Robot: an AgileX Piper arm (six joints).
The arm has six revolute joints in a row. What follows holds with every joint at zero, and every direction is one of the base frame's. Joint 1 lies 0.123 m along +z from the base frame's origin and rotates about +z. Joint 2 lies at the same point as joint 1 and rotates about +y. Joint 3 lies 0.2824 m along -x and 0.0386 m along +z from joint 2 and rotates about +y. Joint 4 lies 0.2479 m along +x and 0.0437 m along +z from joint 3 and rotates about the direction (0.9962, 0, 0.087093). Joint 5 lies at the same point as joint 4 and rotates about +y. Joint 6 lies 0.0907 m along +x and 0.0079 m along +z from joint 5 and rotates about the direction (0.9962, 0, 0.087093). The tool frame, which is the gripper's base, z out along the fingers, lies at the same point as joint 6; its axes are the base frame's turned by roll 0, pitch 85.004 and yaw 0 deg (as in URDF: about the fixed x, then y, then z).
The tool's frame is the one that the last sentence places.
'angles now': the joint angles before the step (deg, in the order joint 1, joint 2, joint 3, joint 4, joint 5, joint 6). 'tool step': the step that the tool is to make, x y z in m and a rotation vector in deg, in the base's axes. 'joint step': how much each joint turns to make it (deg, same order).
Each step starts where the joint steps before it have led.
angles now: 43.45 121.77 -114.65 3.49 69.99 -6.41
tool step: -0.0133 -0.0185 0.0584 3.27 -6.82 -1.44
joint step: 0.00 -7.25 -0.36 -2.85 0.36 1.47
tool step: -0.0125 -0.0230 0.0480 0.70 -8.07 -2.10
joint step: 0.08 -6.17 -0.39 -5.81 0.27 1.46
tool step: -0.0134 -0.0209 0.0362 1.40 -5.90 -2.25
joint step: 0.01 -5.07 0.02 -4.02 -0.01 1.52
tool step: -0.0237 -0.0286 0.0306 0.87 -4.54 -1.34
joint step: -0.01 -7.26 3.45 -2.95 0.00 0.48
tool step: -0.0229 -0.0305 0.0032 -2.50 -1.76 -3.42
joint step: 0.14 -7.71 8.75 -4.91 0.01 2.50
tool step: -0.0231 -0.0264 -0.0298 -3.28 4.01 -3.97
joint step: 0.00 -7.51 13.98 -2.21 -0.02 4.38
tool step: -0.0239 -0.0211 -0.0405 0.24 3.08 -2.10
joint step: 0.00 -7.47 15.56 0.21 -4.89 4.62
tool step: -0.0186 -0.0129 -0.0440 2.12 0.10 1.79
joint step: 0.00 -5.95 14.73 0.74 -10.20 1.81
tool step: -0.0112 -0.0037 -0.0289 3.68 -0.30 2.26
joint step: -0.01 -3.01 8.97 2.06 -9.08 0.21
